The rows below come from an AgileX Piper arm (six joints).
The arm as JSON. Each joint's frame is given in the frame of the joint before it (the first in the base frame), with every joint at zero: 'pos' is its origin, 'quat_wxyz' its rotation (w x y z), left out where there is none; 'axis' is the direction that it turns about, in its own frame. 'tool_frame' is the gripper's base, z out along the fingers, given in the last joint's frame.
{
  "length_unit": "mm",
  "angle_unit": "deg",
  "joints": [
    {
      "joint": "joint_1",
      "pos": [
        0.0,
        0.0,
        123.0
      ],
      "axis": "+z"
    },
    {
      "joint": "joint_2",
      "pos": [
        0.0,
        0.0,
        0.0
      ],
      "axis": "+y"
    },
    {
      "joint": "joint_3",
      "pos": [
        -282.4,
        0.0,
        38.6
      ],
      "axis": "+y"
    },
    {
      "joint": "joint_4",
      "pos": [
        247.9,
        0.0,
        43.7
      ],
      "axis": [
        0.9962,
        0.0,
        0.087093
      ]
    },
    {
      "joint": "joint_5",
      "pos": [
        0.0,
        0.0,
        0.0
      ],
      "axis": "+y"
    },
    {
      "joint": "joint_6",
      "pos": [
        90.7,
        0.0,
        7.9
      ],
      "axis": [
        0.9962,
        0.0,
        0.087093
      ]
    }
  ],
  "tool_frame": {
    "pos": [
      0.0,
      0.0,
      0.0
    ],
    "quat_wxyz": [
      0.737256,
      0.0,
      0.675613,
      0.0
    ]
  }
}
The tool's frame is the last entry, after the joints.
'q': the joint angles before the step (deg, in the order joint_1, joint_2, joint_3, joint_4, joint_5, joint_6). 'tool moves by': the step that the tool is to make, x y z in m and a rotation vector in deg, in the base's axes. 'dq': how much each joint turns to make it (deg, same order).
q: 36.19 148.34 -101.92 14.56 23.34 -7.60
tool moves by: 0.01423 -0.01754 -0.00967 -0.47 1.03 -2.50
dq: -2.61 1.77 -1.54 0.05 0.90 0.03
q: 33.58 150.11 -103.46 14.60 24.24 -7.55
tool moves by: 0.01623 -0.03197 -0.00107 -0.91 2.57 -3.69
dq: -4.21 0.00 -0.14 0.14 2.91 -0.06
